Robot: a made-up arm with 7 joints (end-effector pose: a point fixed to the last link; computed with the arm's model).
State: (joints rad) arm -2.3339 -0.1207 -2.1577 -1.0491 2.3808 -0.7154 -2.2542
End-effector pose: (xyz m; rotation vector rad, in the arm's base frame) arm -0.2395 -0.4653 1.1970 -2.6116 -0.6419 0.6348
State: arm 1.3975 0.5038 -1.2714 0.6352 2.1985 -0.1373 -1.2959
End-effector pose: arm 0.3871 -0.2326 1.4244 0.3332 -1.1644 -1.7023
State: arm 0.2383 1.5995 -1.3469 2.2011 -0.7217 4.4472 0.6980
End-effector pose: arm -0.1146 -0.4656 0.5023 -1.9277 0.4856 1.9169
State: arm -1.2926 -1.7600 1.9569 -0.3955 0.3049 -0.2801 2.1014
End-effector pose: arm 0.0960 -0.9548 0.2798 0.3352 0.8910 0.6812
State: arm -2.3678 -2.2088 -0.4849 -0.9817 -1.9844 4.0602 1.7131
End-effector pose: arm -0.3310 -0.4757 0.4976 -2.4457 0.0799 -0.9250
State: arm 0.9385 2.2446 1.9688 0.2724 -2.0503 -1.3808 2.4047
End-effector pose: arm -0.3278 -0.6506 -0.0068 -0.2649 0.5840 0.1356
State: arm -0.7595 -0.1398 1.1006 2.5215 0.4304 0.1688 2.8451
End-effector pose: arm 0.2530 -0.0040 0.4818 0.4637 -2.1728 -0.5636
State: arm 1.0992 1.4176 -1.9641 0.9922 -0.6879 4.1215 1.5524
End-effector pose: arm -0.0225 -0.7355 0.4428 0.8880 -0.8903 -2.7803
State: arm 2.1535 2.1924 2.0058 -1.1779 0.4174 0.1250 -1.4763
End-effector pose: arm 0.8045 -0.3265 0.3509 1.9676 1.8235 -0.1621
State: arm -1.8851 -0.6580 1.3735 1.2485 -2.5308 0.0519 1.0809
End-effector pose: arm 0.3193 -0.5146 1.1430 0.7581 -1.0206 0.4777
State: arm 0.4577 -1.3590 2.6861 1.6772 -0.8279 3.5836 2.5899
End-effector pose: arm 0.3253 0.2889 0.9190 1.7080 0.1831 1.6662
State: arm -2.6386 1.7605 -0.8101 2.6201 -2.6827 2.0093 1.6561
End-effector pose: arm 0.0910 0.1042 0.8202 0.4684 -1.0645 0.2378
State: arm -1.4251 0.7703 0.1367 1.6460 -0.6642 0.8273 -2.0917
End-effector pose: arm 0.0068 -0.0125 1.3354 1.3983 0.6958 -1.0312
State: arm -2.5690 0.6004 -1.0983 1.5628 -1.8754 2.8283 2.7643
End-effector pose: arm -0.1002 0.2977 1.1745 -0.2026 -1.3969 1.4631
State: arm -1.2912 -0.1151 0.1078 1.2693 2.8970 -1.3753 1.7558
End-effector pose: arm 0.2983 -0.3859 1.1727 -1.5971 0.0585 0.5892
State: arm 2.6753 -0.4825 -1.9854 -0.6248 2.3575 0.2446 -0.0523
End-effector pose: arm -0.6063 0.2188 1.2848 0.3072 -2.2013 -0.1448
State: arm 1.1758 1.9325 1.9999 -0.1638 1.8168 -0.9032 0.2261
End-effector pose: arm -0.1831 -0.8039 0.0338 -1.1472 1.3898 0.2959
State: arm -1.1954 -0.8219 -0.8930 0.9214 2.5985 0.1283 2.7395
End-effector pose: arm -0.0264 -0.9180 0.7228 0.8385 0.8220 0.6740
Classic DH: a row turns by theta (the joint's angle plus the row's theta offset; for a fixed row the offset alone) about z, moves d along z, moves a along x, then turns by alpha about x. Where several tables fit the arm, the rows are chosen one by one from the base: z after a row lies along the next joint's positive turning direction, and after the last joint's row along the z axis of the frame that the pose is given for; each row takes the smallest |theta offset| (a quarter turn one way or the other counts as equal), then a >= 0, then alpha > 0; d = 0 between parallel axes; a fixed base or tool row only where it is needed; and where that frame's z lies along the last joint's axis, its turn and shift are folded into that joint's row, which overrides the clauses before.
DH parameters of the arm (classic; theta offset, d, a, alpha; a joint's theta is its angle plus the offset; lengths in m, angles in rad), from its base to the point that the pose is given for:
joint 1: 0 0.55 0 1.5708
joint 2: 0 0.08 0 -1.5708
joint 3: 0 0.44 0.02 -1.5708
joint 4: 0 0.06 -0.01 1.5708
joint 5: 0 0.43 0 1.5708
joint 6: 1.5708 0.13 0.13 1.5708
joint 7: 0 0.02 0 0

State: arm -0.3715 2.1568 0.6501 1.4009 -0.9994 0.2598 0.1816
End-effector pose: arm -0.6455 0.5250 0.5498 0.0711 -0.5372 1.9612
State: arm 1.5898 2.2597 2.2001 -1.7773 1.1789 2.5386 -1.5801
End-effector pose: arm 0.3074 -0.4964 0.4589 0.1663 -0.2264 1.4934
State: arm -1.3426 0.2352 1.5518 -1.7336 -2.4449 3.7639 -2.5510
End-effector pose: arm -0.3759 0.0993 0.7656 -0.7600 -1.0521 -2.4201
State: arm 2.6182 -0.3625 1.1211 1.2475 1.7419 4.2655 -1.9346
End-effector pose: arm -0.3161 -0.2246 0.9792 -1.6511 -1.8681 -1.7413
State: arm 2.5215 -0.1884 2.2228 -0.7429 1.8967 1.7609 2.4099
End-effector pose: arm -0.1105 0.3097 1.3721 -0.7158 -0.4814 -0.3250
